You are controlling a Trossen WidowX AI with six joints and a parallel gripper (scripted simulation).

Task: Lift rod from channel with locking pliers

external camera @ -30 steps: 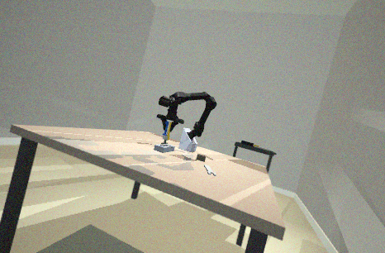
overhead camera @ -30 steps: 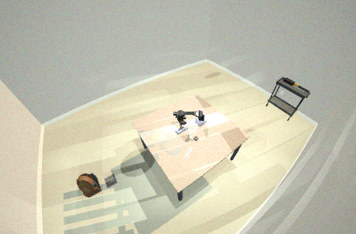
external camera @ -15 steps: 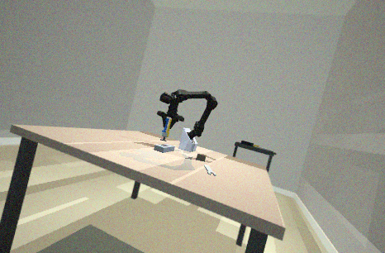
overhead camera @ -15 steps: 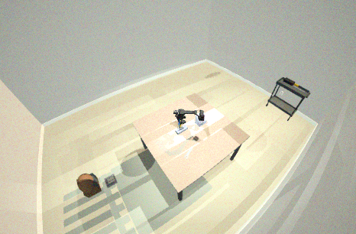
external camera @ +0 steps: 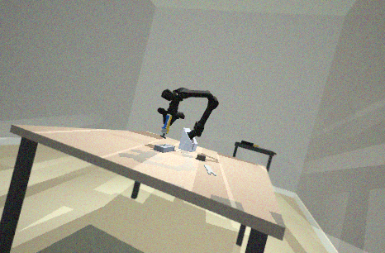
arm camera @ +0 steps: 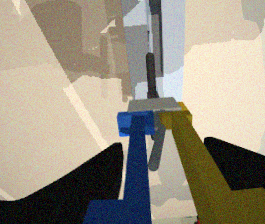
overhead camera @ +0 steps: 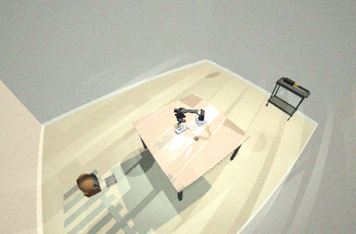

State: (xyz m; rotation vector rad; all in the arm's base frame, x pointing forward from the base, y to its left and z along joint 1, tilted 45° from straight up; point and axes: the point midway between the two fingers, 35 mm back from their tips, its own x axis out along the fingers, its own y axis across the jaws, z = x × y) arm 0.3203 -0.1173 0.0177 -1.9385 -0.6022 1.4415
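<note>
The rod is 8 cm below my gripper tip and 2 cm ahead of it. Round my gripper tip: grey link bar (right at my gripper tip); channel block (16 cm below, 3 cm behind, 1 cm to the left); yellow handle (1 cm to the left, 1 cm above).
</note>
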